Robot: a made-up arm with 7 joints.
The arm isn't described. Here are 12 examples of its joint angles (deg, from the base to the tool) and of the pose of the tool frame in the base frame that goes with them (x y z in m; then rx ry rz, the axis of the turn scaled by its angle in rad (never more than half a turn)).
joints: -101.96 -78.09 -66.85 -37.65 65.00 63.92 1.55
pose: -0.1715 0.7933 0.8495 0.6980 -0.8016 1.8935
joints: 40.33 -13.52 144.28 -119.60 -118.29 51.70 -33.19
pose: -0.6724 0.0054 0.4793 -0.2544 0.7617 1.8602
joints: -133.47 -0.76 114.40 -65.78 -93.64 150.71 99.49
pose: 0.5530 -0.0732 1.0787 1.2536 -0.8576 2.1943
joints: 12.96 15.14 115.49 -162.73 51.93 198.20 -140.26
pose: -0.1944 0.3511 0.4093 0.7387 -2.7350 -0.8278
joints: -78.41 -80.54 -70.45 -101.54 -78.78 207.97 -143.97
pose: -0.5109 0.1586 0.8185 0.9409 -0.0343 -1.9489
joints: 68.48 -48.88 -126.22 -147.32 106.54 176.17 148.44
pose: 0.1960 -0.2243 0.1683 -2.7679 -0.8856 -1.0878
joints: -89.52 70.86 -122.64 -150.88 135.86 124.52 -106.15
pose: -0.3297 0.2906 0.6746 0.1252 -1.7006 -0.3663
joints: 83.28 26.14 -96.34 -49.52 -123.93 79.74 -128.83
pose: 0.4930 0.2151 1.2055 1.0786 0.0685 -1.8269
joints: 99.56 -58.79 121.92 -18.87 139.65 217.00 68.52
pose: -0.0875 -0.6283 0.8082 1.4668 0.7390 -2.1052
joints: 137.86 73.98 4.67 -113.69 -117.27 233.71 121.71
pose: -0.2912 0.1266 0.0959 1.0129 2.3045 -1.4520
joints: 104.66 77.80 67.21 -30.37 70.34 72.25 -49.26
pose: -0.4999 0.7393 0.5877 0.3279 -0.8628 1.4847
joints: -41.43 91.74 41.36 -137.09 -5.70 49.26 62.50
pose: 0.1026 0.3415 0.1196 0.8864 0.6383 -2.5413
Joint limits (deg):
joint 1: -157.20..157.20
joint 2: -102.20..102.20
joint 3: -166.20..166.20
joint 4: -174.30..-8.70
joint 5: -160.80..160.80
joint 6: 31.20..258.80
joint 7: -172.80..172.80
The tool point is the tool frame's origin. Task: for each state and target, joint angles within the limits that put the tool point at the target. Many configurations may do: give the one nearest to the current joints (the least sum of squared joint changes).
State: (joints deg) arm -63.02 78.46 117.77 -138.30 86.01 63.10 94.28
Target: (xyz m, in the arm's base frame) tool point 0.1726 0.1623 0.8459
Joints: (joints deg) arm -87.20 102.20 133.70 -160.41 76.79 31.20 94.28
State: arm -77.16 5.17 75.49 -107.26 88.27 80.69 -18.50
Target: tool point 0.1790 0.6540 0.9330
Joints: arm -40.34 -1.16 111.44 -83.60 89.37 73.42 -18.50
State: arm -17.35 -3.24 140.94 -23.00 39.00 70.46 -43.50
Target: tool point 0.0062 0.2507 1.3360
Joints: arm -23.40 11.23 131.44 -31.29 35.93 57.43 -43.50
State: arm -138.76 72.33 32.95 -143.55 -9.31 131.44 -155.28
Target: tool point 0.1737 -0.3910 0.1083
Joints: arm -144.18 63.79 45.66 -144.73 -11.38 134.82 -155.28
